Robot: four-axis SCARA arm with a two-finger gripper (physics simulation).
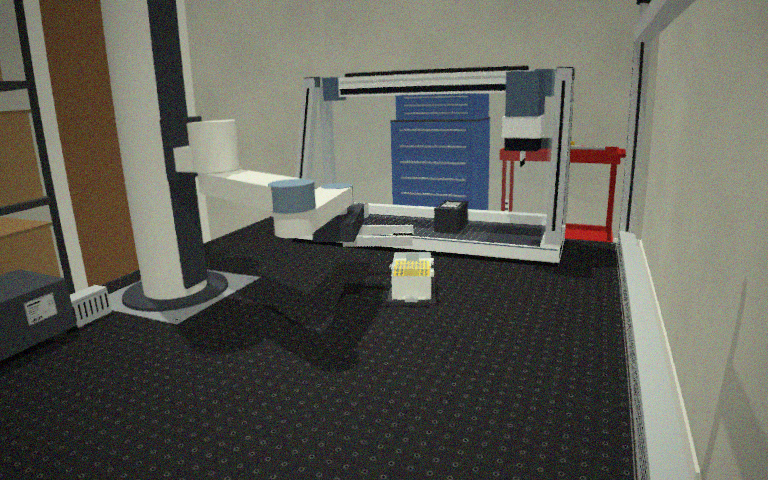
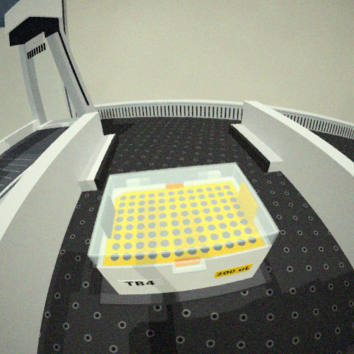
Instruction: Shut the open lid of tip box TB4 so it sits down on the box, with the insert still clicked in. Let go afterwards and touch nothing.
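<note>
Tip box TB4 stands upright on the dark perforated table, with a "200 uL" label. Its yellow insert lies level inside, under the clear lid. The clear lid is down over the box and looks about level; its side walls surround the insert. Whether its rim is fully seated, or the insert fully clicked in, I cannot tell. My gripper is closed to its narrow stop, with a gap between the fingers and nothing held. It hangs above the box, apart from the lid.
A gantry machine stands behind the box, with a black block on its deck. A blue drawer cabinet and a red cart stand farther back. A slotted rail runs along the table's edge.
</note>
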